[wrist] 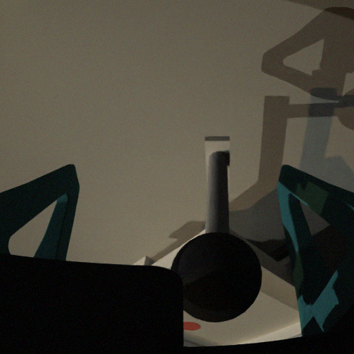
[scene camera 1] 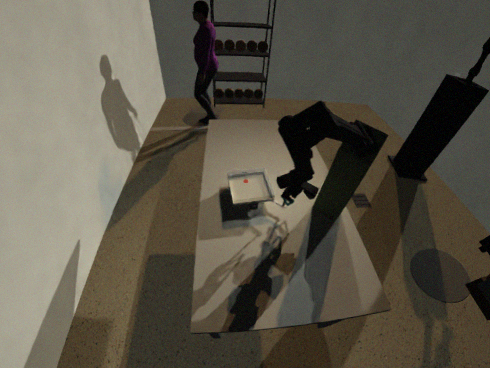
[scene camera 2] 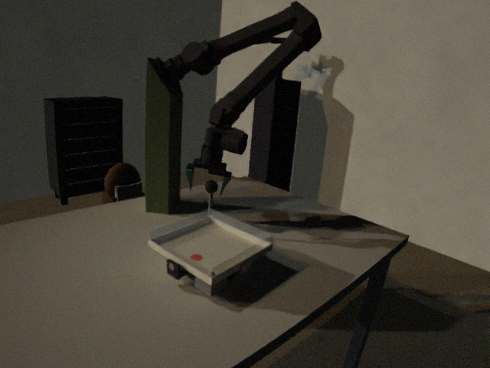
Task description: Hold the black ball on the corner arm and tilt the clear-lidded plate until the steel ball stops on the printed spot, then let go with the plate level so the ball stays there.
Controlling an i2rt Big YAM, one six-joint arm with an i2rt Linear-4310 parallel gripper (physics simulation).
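The shallow clear-lidded plate (scene camera 1: 255, 201) (scene camera 2: 180, 263) (wrist: 250, 320) stands on a dark mount on the table. Its printed red spot (scene camera 1: 245, 181) (scene camera 2: 196, 257) (wrist: 191, 326) lies off-centre. A small grey round thing (scene camera 2: 212, 274), perhaps the steel ball, sits at the plate's near corner in scene camera 2. The black ball (scene camera 2: 211, 186) (wrist: 216, 277) tops a thin rod at the opposite corner. My gripper (scene camera 1: 287, 201) (scene camera 2: 206, 191) (wrist: 177, 175) is wide open and points down, its teal fingers on either side of the ball without gripping it. In the wrist view, the ball is nearer the right finger.
A tall green post (scene camera 1: 340, 185) (scene camera 2: 162, 150) carries the arm beside the table (scene camera 1: 220, 300) (scene camera 2: 75, 300). A person in purple (scene camera 1: 205, 45) stands by a shelf rack (scene camera 1: 242, 77) beyond the table. A tall dark block (scene camera 1: 435, 125) (scene camera 2: 265, 135) stands behind the arm.
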